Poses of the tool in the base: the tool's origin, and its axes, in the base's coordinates. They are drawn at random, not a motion.
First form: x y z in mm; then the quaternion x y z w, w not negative.
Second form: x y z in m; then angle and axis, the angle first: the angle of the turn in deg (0 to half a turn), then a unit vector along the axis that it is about. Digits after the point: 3 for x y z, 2 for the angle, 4 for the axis.
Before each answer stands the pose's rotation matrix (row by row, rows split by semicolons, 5 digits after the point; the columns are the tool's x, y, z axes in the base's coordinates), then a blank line. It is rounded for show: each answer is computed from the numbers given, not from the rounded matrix.
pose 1, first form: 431 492 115 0.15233 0.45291 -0.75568 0.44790
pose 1, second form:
-0.55236 0.81492 0.17549; -0.53896 -0.18852 -0.82097; -0.63594 -0.54805 0.54334

0.431 0.492 0.115 126.78 0.1704 0.5066 -0.8452
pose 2, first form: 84 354 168 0.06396 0.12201 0.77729 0.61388
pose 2, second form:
-0.23813 -0.93871 0.24923; 0.96993 -0.21653 0.11115; -0.05037 0.26820 0.96205

0.084 0.354 0.168 104.26 0.0810 0.1546 0.9847
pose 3, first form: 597 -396 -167 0.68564 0.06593 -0.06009 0.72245
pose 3, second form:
0.98408 0.17723 0.01286; 0.00358 0.05257 -0.99861; -0.17766 0.98276 0.05110

0.597 -0.396 -0.167 87.49 0.9916 0.0954 -0.0869
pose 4, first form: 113 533 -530 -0.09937 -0.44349 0.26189 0.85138
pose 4, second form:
0.46946 -0.35780 -0.80721; 0.53408 0.84308 -0.06309; 0.70311 -0.40150 0.58688

0.113 0.533 -0.530 63.28 -0.1894 -0.8455 0.4993
